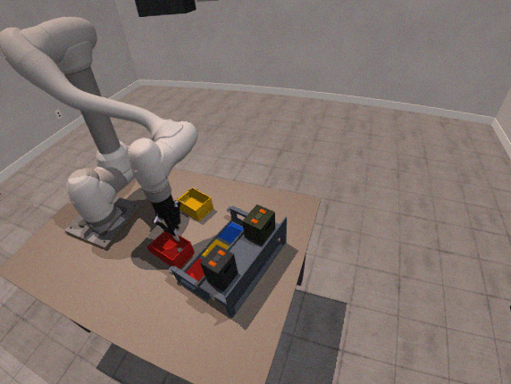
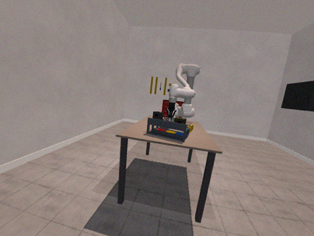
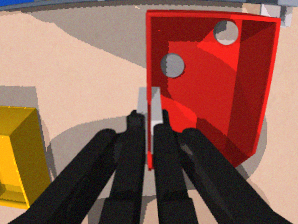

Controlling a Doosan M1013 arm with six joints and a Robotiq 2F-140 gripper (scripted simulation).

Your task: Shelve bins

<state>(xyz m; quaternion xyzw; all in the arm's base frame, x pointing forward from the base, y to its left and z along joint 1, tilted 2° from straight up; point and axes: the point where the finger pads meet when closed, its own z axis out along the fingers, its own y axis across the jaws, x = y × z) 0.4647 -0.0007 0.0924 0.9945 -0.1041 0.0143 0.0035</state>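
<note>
Now: the red bin 50 mm to the right of my hand, 40 mm below it and 10 mm behind it. Also, from my hand: yellow bin (230 mm to the left, 70 mm below, 70 mm behind); grey shelf (300 mm ahead).
</note>
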